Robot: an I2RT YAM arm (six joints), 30 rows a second.
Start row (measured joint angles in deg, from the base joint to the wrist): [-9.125, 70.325, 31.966, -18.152, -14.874, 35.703]
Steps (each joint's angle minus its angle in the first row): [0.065, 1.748, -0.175, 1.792, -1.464, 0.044]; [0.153, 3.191, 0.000, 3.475, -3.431, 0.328]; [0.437, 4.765, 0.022, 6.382, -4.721, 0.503]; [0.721, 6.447, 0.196, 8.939, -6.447, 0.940]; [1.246, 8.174, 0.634, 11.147, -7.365, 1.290]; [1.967, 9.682, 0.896, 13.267, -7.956, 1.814]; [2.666, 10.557, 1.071, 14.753, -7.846, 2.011]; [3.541, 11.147, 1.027, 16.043, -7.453, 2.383]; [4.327, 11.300, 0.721, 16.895, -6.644, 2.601]
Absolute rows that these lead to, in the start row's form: [-9.060, 72.073, 31.791, -16.360, -16.338, 35.747]; [-8.972, 73.516, 31.966, -14.677, -18.305, 36.031]; [-8.688, 75.090, 31.988, -11.770, -19.595, 36.206]; [-8.404, 76.772, 32.162, -9.213, -21.321, 36.643]; [-7.879, 78.499, 32.600, -7.005, -22.239, 36.993]; [-7.158, 80.007, 32.862, -4.885, -22.830, 37.517]; [-6.459, 80.882, 33.037, -3.399, -22.720, 37.714]; [-5.584, 81.472, 32.993, -2.109, -22.327, 38.086]; [-4.798, 81.625, 32.687, -1.257, -21.518, 38.304]
